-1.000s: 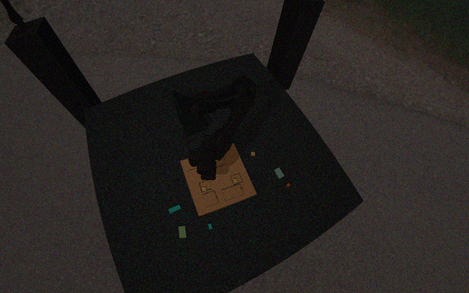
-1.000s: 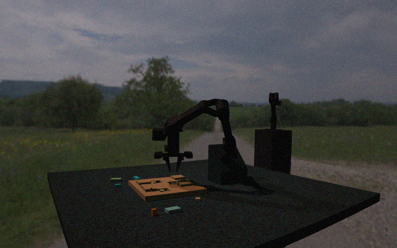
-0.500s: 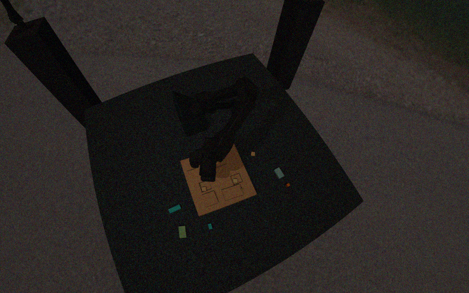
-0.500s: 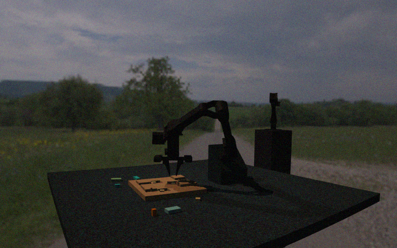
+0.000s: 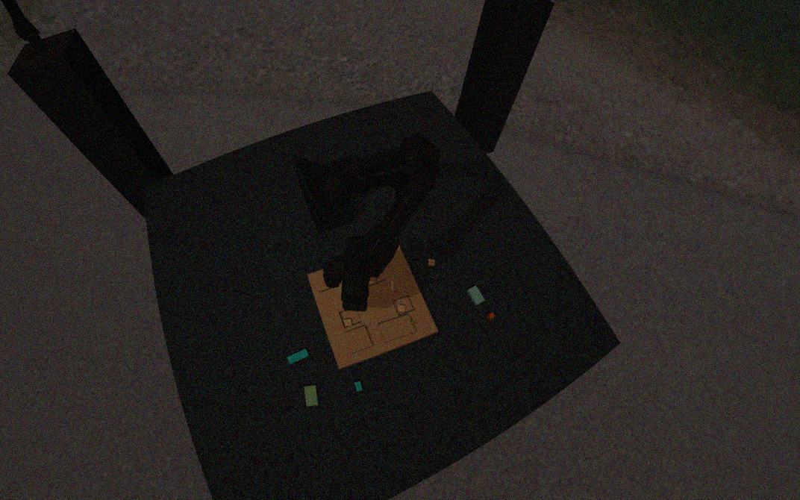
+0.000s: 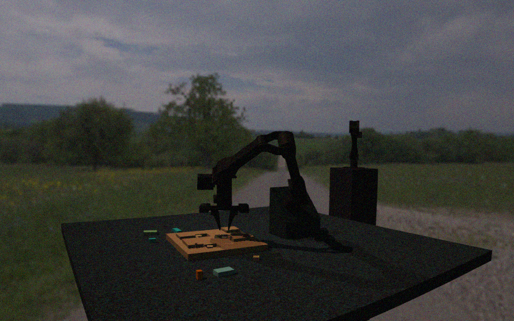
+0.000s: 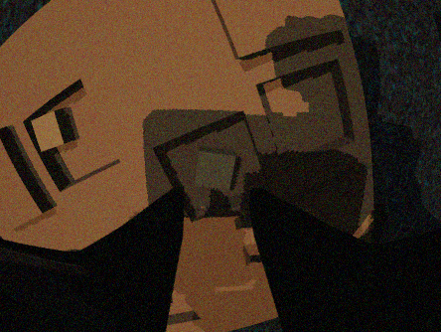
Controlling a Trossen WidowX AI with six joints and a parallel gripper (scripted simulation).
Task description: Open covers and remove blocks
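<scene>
Now: the tan puzzle board 4 cm ahead of my gripper tip and 3 cm below it. The rest, counted from my gripper tip: pale teal block: 13 cm ahead, 33 cm to the left, 4 cm below; green block: 25 cm ahead, 22 cm to the right, 4 cm below; small teal block: 26 cm ahead, 9 cm to the right, 4 cm below.
</scene>
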